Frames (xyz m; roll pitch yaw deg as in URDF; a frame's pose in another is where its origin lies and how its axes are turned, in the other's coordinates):
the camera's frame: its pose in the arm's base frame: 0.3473 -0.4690 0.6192 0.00 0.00 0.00
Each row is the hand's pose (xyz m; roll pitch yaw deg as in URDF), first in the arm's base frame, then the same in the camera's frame.
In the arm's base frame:
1: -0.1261 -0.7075 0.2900 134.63 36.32 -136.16
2: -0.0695 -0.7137 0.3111 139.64 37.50 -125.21
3: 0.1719 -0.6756 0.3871 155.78 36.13 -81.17
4: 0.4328 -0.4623 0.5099 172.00 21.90 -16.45
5: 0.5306 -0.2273 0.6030 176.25 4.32 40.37
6: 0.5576 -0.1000 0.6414 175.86 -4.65 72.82
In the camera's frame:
1: -0.4734 -0.2385 -0.3292 134.63 36.32 -136.16
2: -0.4168 -0.2447 -0.3081 139.64 37.50 -125.21
3: -0.1754 -0.2066 -0.2321 155.78 36.13 -81.17
4: 0.0855 0.0067 -0.1093 172.00 21.90 -16.45
5: 0.1833 0.2417 -0.0162 176.25 4.32 40.37
6: 0.2103 0.3690 0.0222 175.86 -4.65 72.82

